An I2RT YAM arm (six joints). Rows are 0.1 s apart.
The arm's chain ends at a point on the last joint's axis. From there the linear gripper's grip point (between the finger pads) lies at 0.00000 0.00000 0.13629 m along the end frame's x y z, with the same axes.
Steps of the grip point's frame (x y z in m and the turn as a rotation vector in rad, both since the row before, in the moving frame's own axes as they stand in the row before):
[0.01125 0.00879 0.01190 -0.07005 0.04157 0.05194]
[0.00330 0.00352 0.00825 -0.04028 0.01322 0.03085]
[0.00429 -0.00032 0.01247 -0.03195 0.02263 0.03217]
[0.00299 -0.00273 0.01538 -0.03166 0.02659 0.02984]
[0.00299 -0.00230 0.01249 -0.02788 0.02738 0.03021]
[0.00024 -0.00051 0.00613 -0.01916 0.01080 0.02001]
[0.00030 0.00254 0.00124 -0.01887 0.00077 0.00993]
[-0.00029 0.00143 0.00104 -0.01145 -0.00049 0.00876]
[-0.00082 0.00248 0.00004 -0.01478 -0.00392 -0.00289]
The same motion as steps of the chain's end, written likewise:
[0.00584 -0.00089 0.01235 -0.07005 0.04157 0.05194]
[0.00158 -0.00200 0.00837 -0.04028 0.01322 0.03085]
[0.00128 -0.00472 0.01257 -0.03195 0.02263 0.03217]
[-0.00057 -0.00710 0.01550 -0.03166 0.02659 0.02984]
[-0.00068 -0.00615 0.01259 -0.02788 0.02738 0.03021]
[-0.00121 -0.00314 0.00616 -0.01916 0.01080 0.02001]
[0.00021 -0.00003 0.00126 -0.01887 0.00077 0.00993]
[-0.00022 -0.00013 0.00105 -0.01145 -0.00049 0.00876]
[-0.00029 0.00046 0.00006 -0.01478 -0.00392 -0.00289]

